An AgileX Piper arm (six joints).
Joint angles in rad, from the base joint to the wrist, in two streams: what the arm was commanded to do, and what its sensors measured. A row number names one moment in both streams.
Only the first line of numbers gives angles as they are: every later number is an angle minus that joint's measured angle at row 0.
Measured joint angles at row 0:
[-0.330, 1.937, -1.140, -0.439, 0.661, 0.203]
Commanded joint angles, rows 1 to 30:
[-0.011, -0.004, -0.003, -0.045, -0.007, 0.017]
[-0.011, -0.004, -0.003, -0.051, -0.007, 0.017]
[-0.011, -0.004, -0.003, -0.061, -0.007, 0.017]
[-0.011, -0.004, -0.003, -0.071, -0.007, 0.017]
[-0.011, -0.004, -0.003, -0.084, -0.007, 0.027]
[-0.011, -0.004, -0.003, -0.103, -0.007, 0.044]
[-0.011, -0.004, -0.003, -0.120, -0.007, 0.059]
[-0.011, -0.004, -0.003, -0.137, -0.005, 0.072]
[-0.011, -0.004, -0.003, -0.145, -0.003, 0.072]
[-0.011, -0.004, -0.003, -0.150, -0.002, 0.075]
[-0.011, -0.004, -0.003, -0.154, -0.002, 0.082]
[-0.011, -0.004, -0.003, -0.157, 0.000, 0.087]
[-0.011, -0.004, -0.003, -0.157, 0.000, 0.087]
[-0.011, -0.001, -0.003, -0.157, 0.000, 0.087]
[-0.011, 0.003, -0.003, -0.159, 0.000, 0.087]
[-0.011, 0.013, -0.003, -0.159, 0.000, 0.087]
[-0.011, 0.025, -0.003, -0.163, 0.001, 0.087]
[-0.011, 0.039, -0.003, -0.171, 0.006, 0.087]
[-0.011, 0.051, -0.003, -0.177, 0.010, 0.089]
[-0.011, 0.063, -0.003, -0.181, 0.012, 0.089]
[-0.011, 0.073, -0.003, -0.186, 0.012, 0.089]
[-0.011, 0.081, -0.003, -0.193, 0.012, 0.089]
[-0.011, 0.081, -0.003, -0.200, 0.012, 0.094]
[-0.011, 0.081, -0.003, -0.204, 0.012, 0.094]
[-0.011, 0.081, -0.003, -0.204, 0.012, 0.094]
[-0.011, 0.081, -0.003, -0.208, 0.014, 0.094]
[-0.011, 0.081, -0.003, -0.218, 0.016, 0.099]
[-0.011, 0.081, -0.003, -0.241, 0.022, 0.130]
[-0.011, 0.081, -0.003, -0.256, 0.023, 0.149]
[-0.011, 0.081, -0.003, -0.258, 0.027, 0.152]
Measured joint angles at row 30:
[0.000, 0.079, -0.001, -0.212, 0.005, 0.114]
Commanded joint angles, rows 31 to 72:
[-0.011, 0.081, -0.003, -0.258, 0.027, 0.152]
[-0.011, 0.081, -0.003, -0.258, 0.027, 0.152]
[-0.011, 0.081, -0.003, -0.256, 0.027, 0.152]
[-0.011, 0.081, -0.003, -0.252, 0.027, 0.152]
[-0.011, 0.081, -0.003, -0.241, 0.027, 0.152]
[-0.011, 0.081, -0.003, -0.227, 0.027, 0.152]
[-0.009, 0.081, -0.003, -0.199, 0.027, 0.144]
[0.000, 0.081, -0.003, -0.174, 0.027, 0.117]
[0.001, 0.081, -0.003, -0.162, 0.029, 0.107]
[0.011, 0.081, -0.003, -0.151, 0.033, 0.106]
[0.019, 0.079, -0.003, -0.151, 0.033, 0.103]
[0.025, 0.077, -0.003, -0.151, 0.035, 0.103]
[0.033, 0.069, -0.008, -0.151, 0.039, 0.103]
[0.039, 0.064, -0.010, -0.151, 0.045, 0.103]
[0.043, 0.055, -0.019, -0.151, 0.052, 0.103]
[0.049, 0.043, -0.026, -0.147, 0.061, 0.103]
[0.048, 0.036, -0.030, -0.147, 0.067, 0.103]
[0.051, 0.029, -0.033, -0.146, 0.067, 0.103]
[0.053, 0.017, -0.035, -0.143, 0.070, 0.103]
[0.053, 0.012, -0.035, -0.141, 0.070, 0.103]
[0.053, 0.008, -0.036, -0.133, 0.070, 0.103]
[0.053, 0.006, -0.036, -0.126, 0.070, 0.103]
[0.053, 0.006, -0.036, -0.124, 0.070, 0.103]
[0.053, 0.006, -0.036, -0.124, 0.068, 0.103]
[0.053, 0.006, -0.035, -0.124, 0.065, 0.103]
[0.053, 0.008, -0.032, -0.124, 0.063, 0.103]
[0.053, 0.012, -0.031, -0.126, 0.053, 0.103]
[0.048, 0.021, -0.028, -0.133, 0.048, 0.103]
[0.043, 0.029, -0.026, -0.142, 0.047, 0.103]
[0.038, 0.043, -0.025, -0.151, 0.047, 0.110]
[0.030, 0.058, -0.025, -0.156, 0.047, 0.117]
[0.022, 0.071, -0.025, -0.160, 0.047, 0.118]
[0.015, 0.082, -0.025, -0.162, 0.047, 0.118]
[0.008, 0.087, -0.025, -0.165, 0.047, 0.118]
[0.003, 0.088, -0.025, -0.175, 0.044, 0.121]
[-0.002, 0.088, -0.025, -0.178, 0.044, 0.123]
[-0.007, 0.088, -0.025, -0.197, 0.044, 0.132]
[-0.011, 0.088, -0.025, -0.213, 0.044, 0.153]
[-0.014, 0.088, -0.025, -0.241, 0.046, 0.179]
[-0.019, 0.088, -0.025, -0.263, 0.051, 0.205]
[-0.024, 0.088, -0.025, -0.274, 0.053, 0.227]
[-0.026, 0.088, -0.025, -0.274, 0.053, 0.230]
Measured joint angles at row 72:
[-0.004, 0.090, -0.025, -0.194, 0.054, 0.170]
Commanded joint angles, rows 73 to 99:
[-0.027, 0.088, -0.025, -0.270, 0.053, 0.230]
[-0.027, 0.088, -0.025, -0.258, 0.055, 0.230]
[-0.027, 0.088, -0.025, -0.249, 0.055, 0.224]
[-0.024, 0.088, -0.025, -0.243, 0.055, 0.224]
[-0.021, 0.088, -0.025, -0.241, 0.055, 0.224]
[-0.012, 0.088, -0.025, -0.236, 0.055, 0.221]
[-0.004, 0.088, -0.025, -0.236, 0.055, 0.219]
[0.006, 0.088, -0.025, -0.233, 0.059, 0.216]
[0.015, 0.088, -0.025, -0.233, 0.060, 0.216]
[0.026, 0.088, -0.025, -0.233, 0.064, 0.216]
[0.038, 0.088, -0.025, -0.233, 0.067, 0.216]
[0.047, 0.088, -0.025, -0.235, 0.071, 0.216]
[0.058, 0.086, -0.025, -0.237, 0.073, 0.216]
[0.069, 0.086, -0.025, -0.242, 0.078, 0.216]
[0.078, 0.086, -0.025, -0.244, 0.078, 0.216]
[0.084, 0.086, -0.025, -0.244, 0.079, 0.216]
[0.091, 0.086, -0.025, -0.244, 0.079, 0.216]
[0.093, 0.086, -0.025, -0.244, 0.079, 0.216]
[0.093, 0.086, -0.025, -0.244, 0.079, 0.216]
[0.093, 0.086, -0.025, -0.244, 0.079, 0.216]
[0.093, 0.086, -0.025, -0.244, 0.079, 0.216]
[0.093, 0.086, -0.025, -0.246, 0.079, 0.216]
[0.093, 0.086, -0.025, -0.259, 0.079, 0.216]
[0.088, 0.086, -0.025, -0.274, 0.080, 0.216]
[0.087, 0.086, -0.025, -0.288, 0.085, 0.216]
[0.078, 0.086, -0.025, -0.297, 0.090, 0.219]
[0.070, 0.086, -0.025, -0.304, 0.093, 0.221]
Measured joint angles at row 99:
[0.091, 0.090, -0.025, -0.262, 0.078, 0.216]
